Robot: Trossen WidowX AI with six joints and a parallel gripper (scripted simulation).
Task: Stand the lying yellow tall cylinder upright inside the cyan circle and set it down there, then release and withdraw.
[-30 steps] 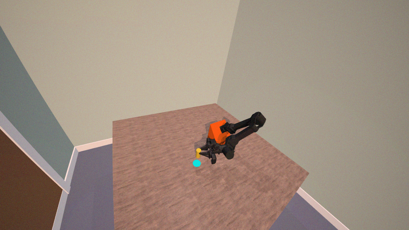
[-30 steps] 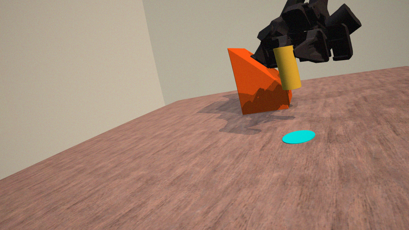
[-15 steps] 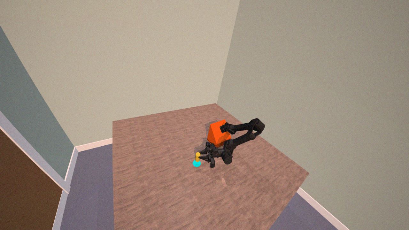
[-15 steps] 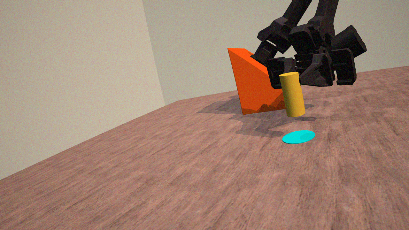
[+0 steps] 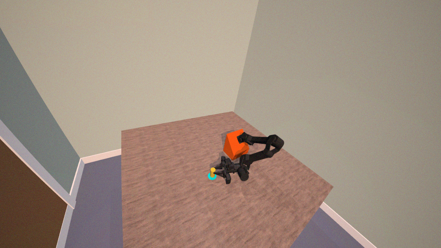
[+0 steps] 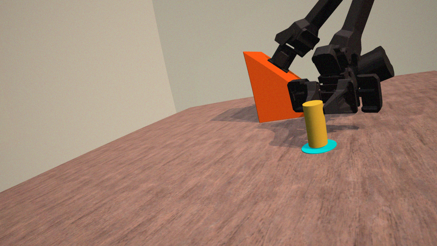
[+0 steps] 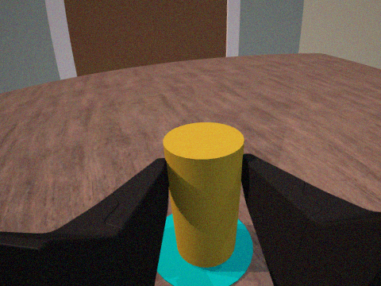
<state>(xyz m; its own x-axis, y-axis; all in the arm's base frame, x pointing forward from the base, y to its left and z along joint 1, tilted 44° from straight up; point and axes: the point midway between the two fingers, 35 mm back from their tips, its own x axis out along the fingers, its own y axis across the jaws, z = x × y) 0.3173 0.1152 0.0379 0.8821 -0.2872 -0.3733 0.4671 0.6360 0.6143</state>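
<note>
Now: the yellow cylinder 20 mm below my gripper tip. Also, from my gripper tip: cyan circle 60 mm below.
</note>
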